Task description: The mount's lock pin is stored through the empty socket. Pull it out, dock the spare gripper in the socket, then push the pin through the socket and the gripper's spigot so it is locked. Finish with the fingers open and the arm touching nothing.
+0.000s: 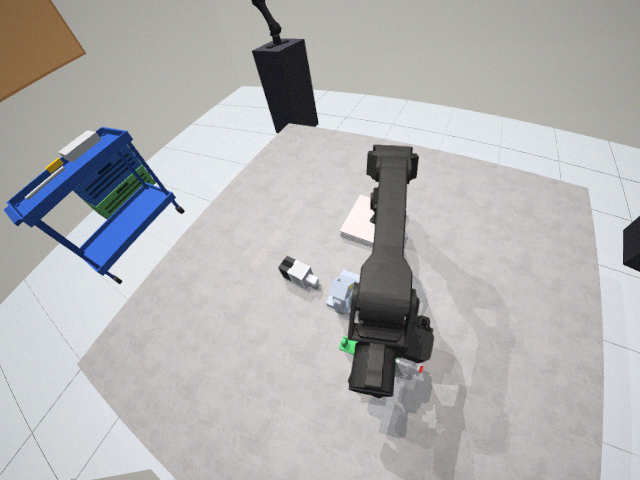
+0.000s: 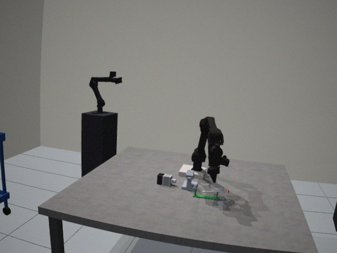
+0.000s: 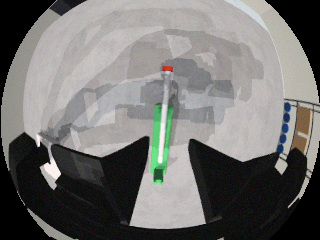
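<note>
The green cradle is 40 mm to the right of my gripper tip and 80 mm below it. Also, from my gripper tip: mount 80 mm behind, 160 mm to the right, 50 mm below; spare gripper 70 mm behind, 300 mm to the right, 70 mm below.
</note>
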